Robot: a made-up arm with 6 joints. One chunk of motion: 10 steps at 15 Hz.
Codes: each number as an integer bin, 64 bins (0 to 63) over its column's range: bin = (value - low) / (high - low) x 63, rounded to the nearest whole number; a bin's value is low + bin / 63 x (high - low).
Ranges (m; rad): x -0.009..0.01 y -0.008..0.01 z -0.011..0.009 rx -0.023..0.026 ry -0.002..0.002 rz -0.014..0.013
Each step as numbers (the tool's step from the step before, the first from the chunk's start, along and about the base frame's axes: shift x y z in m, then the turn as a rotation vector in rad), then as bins.
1 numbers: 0.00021 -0.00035 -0.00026 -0.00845 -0.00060 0.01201
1 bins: 31 27 34 19 22 61
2 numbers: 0.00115 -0.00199 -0.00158 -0.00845 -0.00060 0.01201
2 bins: 34 21 30 19 22 61
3 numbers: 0.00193 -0.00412 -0.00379 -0.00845 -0.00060 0.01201
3 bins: 36 14 23 19 22 61
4 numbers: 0.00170 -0.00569 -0.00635 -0.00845 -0.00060 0.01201
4 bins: 35 8 15 19 22 61
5 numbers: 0.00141 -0.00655 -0.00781 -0.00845 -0.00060 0.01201
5 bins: 35 5 10 19 22 61
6 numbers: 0.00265 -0.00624 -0.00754 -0.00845 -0.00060 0.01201
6 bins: 39 6 11 19 22 61
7 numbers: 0.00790 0.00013 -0.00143 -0.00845 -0.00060 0.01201
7 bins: 56 28 30 19 22 61
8 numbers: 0.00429 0.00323 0.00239 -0.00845 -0.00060 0.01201
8 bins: 44 39 42 19 22 61
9 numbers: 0.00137 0.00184 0.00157 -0.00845 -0.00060 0.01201
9 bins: 34 34 40 19 22 61
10 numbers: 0.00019 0.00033 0.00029 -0.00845 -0.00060 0.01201
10 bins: 30 29 36 19 22 61
